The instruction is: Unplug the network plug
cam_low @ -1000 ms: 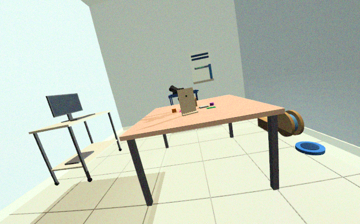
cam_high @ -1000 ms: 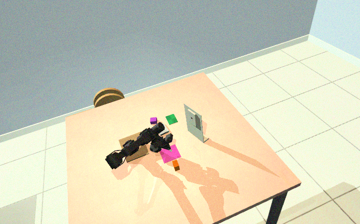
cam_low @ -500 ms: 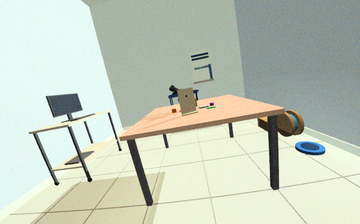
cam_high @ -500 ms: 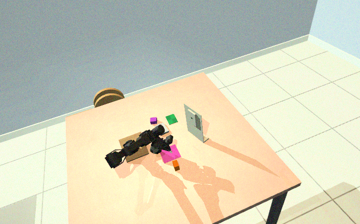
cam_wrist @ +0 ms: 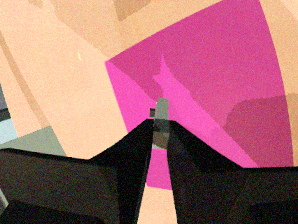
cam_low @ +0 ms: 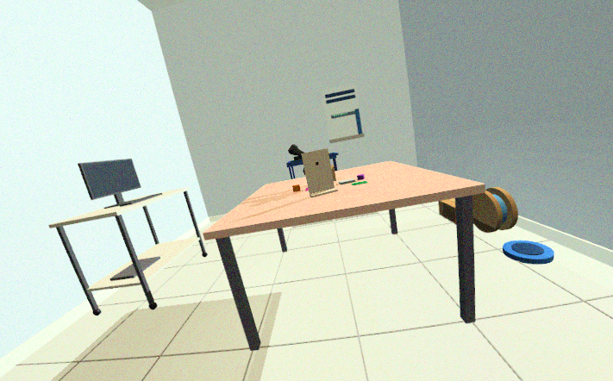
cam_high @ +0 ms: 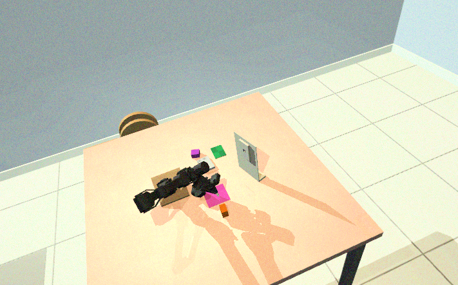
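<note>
The network plug lies right at my gripper tip. The rest, counted from my gripper tip: orange cube: 10 mm behind, 120 mm to the right; upright panel: 220 mm ahead, 50 mm to the left, 100 mm above; magenta marked square: 10 mm behind, 20 mm below.
</note>
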